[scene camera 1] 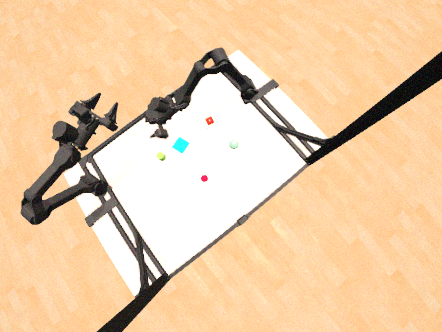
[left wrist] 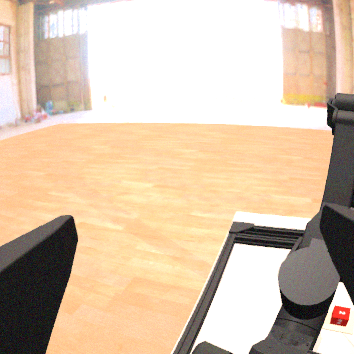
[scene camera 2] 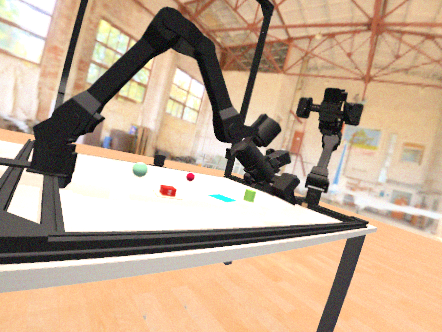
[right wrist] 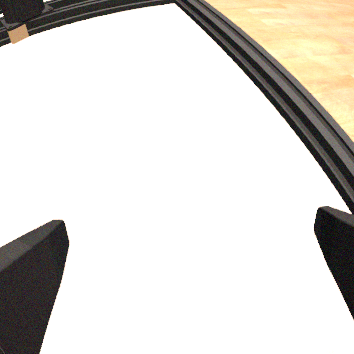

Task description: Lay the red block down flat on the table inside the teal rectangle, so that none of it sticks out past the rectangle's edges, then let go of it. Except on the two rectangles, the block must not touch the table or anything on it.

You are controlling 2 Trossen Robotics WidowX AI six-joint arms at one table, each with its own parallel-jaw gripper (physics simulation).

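Pixels of known places: left gripper, between the fingertips: (scene camera 1: 108, 97) (left wrist: 202, 223) (scene camera 2: 326, 100); right gripper, between the fingertips: (scene camera 1: 147, 129) (scene camera 2: 284, 199) (right wrist: 194, 227); left arm's base, origin of its link: (scene camera 1: 102, 189) (scene camera 2: 311, 204) (right wrist: 25, 15); right arm's base, origin of its link: (scene camera 1: 248, 96) (scene camera 2: 51, 172).
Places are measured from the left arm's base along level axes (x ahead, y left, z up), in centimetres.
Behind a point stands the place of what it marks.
The red block (scene camera 1: 210, 120) @[x 57.8, y -27.9, z 0.0 cm] (scene camera 2: 168, 190) @[x 58.9, y -26.3, z -0.5 cm] (left wrist: 340, 315) @[x 57.0, y -26.9, z 0.0 cm] sits on the table on a faint cream rectangle (left wrist: 334, 327) @[x 55.9, y -25.7, z -1.8 cm], with a white mark on its top. The teal rectangle (scene camera 1: 181, 145) @[x 39.4, y -21.8, z -1.8 cm] (scene camera 2: 222, 198) @[x 40.4, y -20.9, z -1.8 cm] lies flat on the table, below and left of the block in scene camera 1, with nothing on it. My right gripper (scene camera 1: 154, 131) @[x 36.7, y -4.0, z 3.1 cm] (right wrist: 194, 227) @[x 36.7, y -4.0, z 3.1 cm] is open and empty over the table, up and left of the teal rectangle in scene camera 1. My left gripper (scene camera 1: 108, 99) @[x 35.0, y 0.1, z 32.5 cm] (scene camera 2: 330, 111) (left wrist: 202, 223) @[x 35.0, y 0.1, z 32.5 cm] is open and empty, raised high, beyond the table's edge in scene camera 1.
A lime-green object (scene camera 1: 161, 156) @[x 29.1, y -17.7, z 1.7 cm] (scene camera 2: 249, 195) @[x 30.8, y -16.3, z 0.1 cm] stands near the teal rectangle. A pale green ball (scene camera 1: 233, 144) @[x 51.6, y -44.8, z 2.4 cm] (scene camera 2: 140, 169) @[x 53.9, y -42.9, z 0.7 cm] and a crimson ball (scene camera 1: 204, 178) @[x 30.7, y -41.4, z 1.1 cm] (scene camera 2: 190, 176) @[x 32.1, y -40.2, z 0.0 cm] are on the table. Black rails run along the table's edges.
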